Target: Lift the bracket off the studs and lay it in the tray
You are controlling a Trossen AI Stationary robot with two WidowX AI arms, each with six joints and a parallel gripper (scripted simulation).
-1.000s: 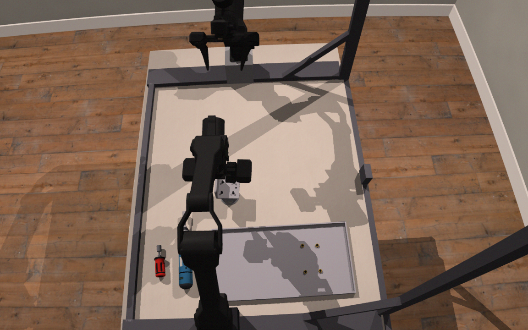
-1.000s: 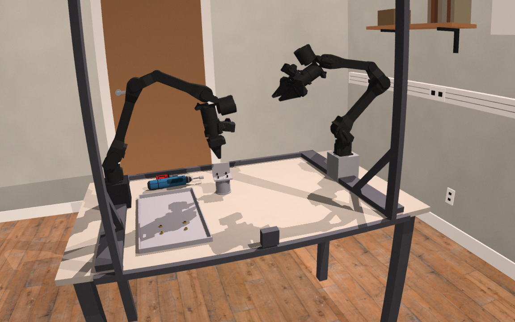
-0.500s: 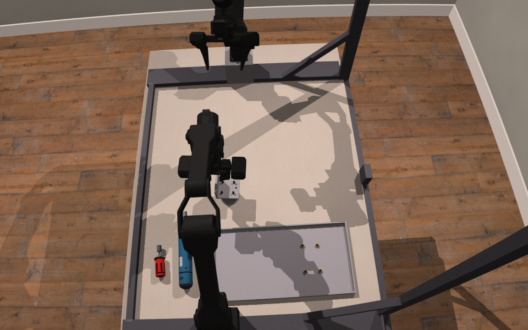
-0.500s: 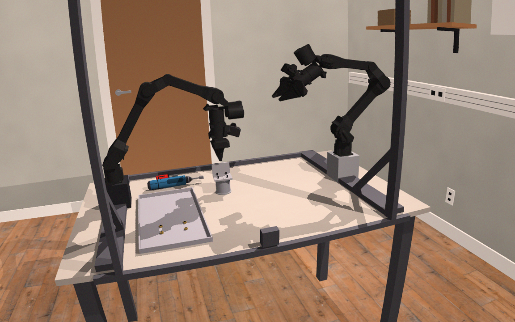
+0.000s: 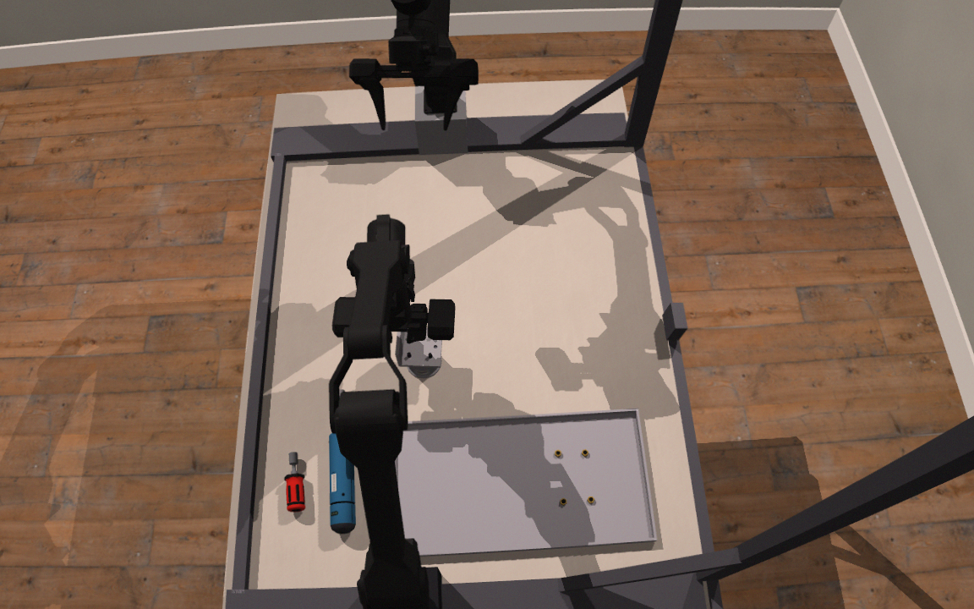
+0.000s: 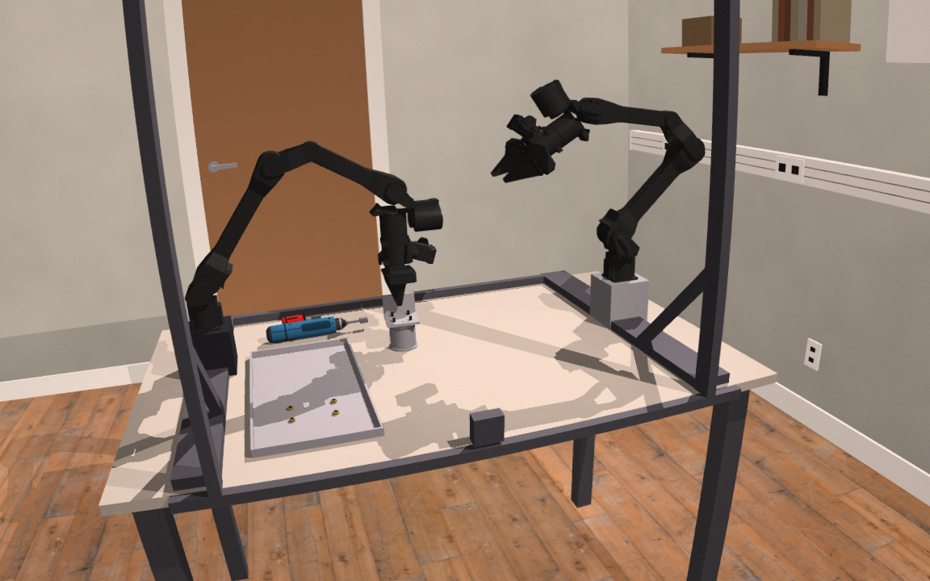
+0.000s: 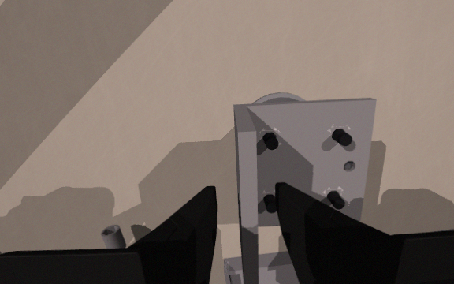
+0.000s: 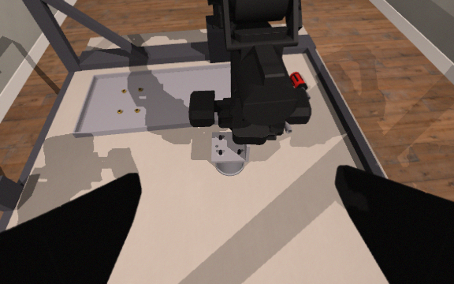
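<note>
Right now my left hand is 50 mm above the grey l-shaped bracket and 30 mm past it. From my left hand the other things lie so: small red screwdriver 230 mm to the left, 160 mm ahead, 110 mm below; grey cylindrical joint module 90 mm below, 30 mm behind; grey tray 210 mm to the left, 200 mm behind, 120 mm below.
</note>
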